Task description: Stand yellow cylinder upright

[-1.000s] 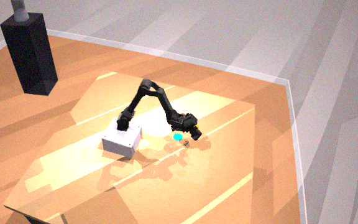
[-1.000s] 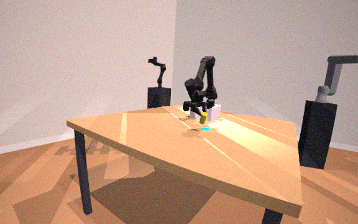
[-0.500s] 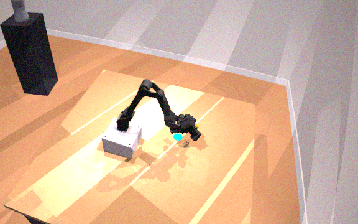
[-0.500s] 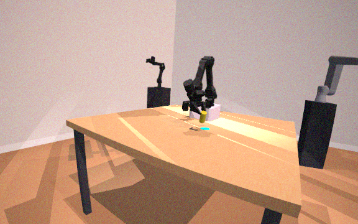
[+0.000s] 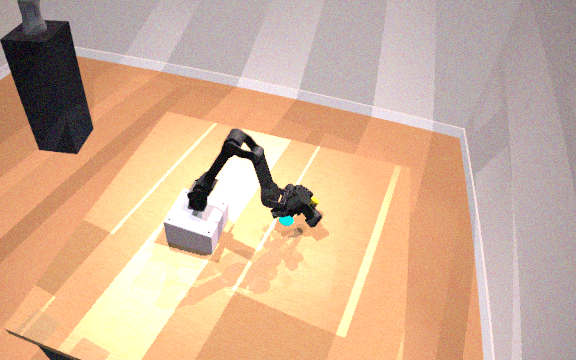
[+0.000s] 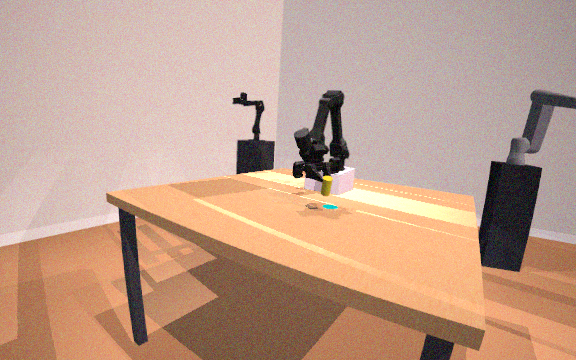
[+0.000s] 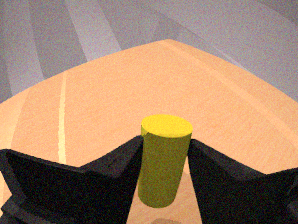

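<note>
My gripper tip is now 90 mm past the cyan circle and 120 mm above it. Also, from my gripper tip: yellow tall cylinder 10 mm behind, 20 mm below.
</note>
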